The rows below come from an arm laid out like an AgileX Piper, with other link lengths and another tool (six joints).
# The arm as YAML. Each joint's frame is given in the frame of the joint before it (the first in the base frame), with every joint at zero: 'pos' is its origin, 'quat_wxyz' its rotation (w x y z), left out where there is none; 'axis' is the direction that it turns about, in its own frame. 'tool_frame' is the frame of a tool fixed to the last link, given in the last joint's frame.
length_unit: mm
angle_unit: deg
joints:
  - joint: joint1
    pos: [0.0, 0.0, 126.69]
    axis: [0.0, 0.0, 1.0]
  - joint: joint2
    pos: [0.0, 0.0, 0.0]
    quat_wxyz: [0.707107, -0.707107, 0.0, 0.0]
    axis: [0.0, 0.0, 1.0]
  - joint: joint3
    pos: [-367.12, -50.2, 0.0]
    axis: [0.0, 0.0, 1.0]
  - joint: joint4
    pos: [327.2, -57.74, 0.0]
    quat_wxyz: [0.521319, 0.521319, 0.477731, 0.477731]
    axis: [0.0, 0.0, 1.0]
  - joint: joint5
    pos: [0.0, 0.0, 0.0]
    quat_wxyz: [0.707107, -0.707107, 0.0, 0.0]
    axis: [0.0, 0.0, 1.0]
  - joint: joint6
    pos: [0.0, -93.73, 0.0]
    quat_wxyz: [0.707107, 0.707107, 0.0, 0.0]
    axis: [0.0, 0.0, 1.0]
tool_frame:
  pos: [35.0, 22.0, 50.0]
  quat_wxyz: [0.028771, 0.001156, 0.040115, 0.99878]
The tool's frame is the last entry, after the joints.
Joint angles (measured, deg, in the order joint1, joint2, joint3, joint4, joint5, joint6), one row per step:
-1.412, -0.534, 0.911, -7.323, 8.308, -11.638
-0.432, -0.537, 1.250, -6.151, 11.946, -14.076
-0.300, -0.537, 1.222, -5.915, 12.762, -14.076
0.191, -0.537, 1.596, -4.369, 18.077, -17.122
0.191, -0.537, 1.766, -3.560, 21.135, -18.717
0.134, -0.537, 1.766, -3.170, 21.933, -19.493
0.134, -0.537, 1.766, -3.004, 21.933, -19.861
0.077, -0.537, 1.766, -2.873, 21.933, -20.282
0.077, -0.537, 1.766, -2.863, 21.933, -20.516
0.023, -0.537, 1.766, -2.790, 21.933, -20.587
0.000, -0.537, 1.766, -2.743, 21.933, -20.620
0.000, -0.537, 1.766, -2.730, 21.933, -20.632
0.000, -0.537, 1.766, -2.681, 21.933, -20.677
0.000, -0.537, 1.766, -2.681, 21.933, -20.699
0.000, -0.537, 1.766, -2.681, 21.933, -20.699
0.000, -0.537, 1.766, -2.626, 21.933, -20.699
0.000, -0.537, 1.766, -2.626, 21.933, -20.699
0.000, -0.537, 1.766, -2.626, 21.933, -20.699
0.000, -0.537, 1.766, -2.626, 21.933, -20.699
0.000, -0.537, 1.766, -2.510, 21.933, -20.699
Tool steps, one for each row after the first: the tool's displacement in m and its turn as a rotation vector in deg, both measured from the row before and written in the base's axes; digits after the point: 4 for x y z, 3 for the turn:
-0.0036, 0.0004, -0.0118, -1.161, 4.018, 0.883
-0.0009, 0.0003, -0.0017, 0.247, 0.782, 0.064
-0.0065, -0.0003, -0.0156, -1.407, 5.740, 0.720
-0.0043, -0.0004, -0.0083, -0.725, 3.255, 0.275
-0.0012, -0.0001, -0.0018, -0.349, 0.812, 0.158
0.0000, 0.0000, 0.0000, -0.184, 0.007, 0.125
0.0000, -0.0002, 0.0000, -0.269, 0.008, 0.083
0.0000, -0.0002, 0.0000, -0.212, 0.004, 0.074
0.0000, 0.0000, 0.0000, 0.005, 0.001, -0.027
0.0000, 0.0000, 0.0000, 0.016, 0.001, -0.010
0.0000, 0.0000, 0.0000, 0.002, 0.000, 0.005
0.0000, 0.0000, 0.0000, 0.006, 0.001, 0.017
0.0000, 0.0000, 0.0000, -0.021, 0.000, 0.007
0.0000, 0.0000, 0.0000, 0.000, 0.000, 0.000
0.0000, 0.0001, 0.0000, 0.055, 0.000, 0.004
0.0000, 0.0000, 0.0000, 0.000, 0.000, 0.000
0.0000, 0.0000, 0.0000, 0.000, 0.000, 0.000
0.0000, 0.0000, 0.0000, 0.000, 0.000, 0.000
0.0000, 0.0002, 0.0000, 0.116, 0.000, 0.008

